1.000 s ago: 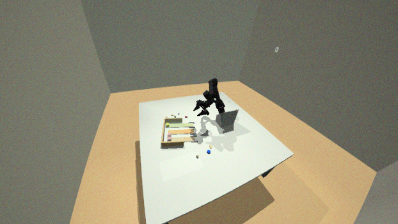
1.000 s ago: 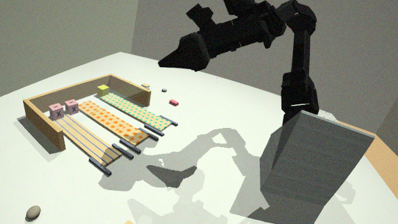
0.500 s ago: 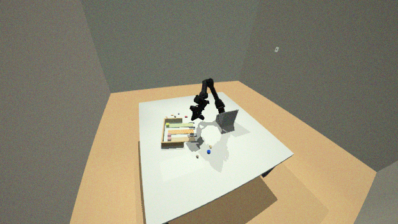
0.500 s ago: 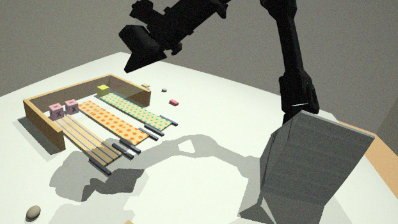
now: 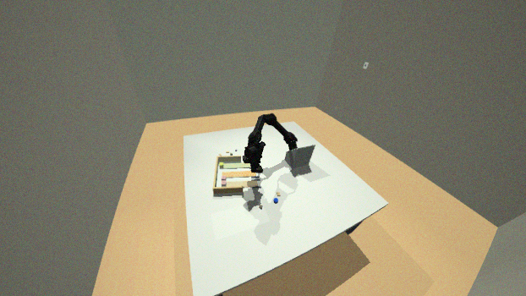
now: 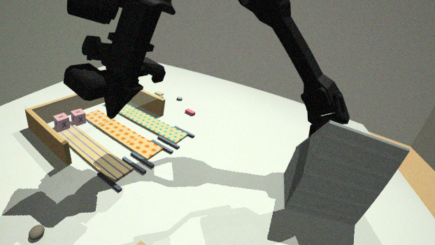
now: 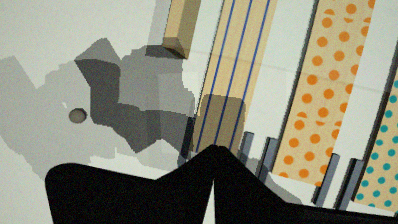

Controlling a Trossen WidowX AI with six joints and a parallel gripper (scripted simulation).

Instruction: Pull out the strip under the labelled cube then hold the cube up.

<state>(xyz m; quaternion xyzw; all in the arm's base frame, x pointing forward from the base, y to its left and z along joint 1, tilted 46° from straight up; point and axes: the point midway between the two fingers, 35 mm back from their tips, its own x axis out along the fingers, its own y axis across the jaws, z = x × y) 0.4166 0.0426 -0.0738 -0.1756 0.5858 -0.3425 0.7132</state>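
Now: the orange dotted strip 12 cm to the right of my gripper tip, 11 cm below it and 5 cm ahead of it. Round my gripper tip: blue disc 20 cm to the left, 11 cm below, 8 cm behind; red block 31 cm to the right, 11 cm below, 10 cm behind.
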